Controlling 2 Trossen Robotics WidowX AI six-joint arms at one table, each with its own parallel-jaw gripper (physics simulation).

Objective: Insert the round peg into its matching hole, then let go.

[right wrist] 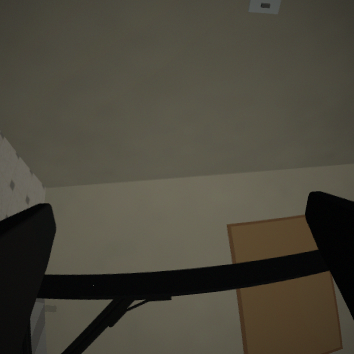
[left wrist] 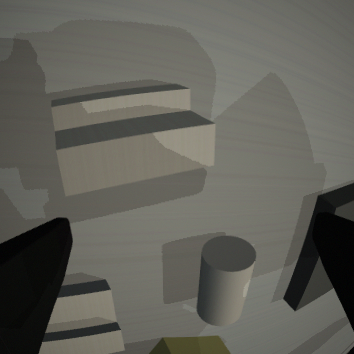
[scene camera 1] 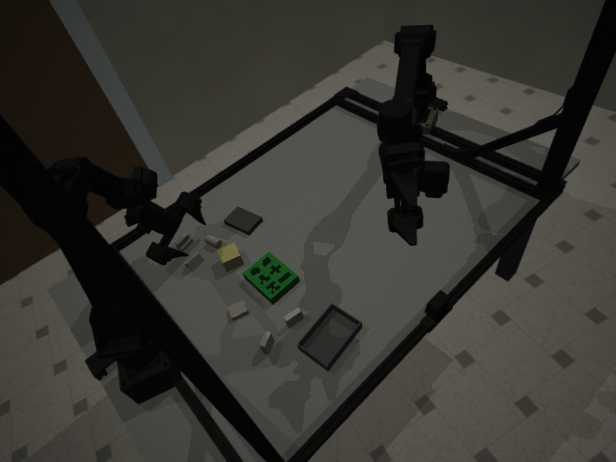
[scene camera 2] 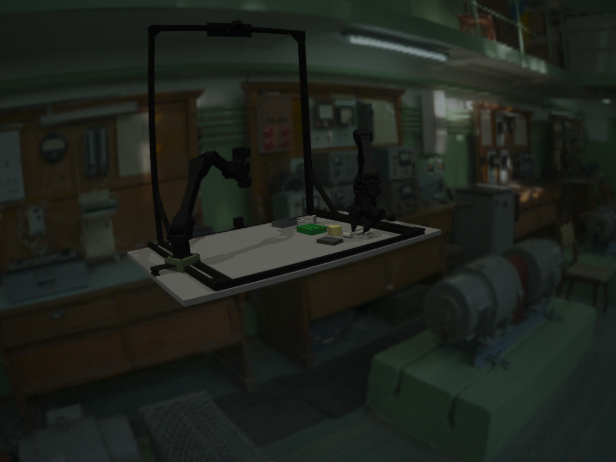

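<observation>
The round peg point(scene camera 1: 214, 241) point(scene camera 2: 348, 234) point(left wrist: 225, 287), a pale cylinder, lies on its side on the table beside the yellow block. The green board point(scene camera 1: 287, 291) point(scene camera 2: 311, 232) lies past that block. Its round hole point(scene camera 1: 256, 271) is near the corner facing the block, and no peg shows in it. My left gripper point(scene camera 1: 196, 239) point(left wrist: 196, 229) is open and empty, low over the table near the peg. In the left wrist view the peg is low, right of centre, below the line of the fingertips. My right gripper point(scene camera 1: 411, 215) point(right wrist: 182, 211) is open and empty, high above the table.
Two grooved pale pieces point(left wrist: 135, 155) point(left wrist: 90, 305) lie near the peg. The yellow block point(scene camera 1: 230, 256) stands between peg and board, with a dark slab point(scene camera 1: 243, 220) behind. More pale pieces point(scene camera 1: 238, 310) point(scene camera 1: 293, 317) point(scene camera 1: 266, 342) and a dark tray point(scene camera 1: 345, 347) lie in front of the board.
</observation>
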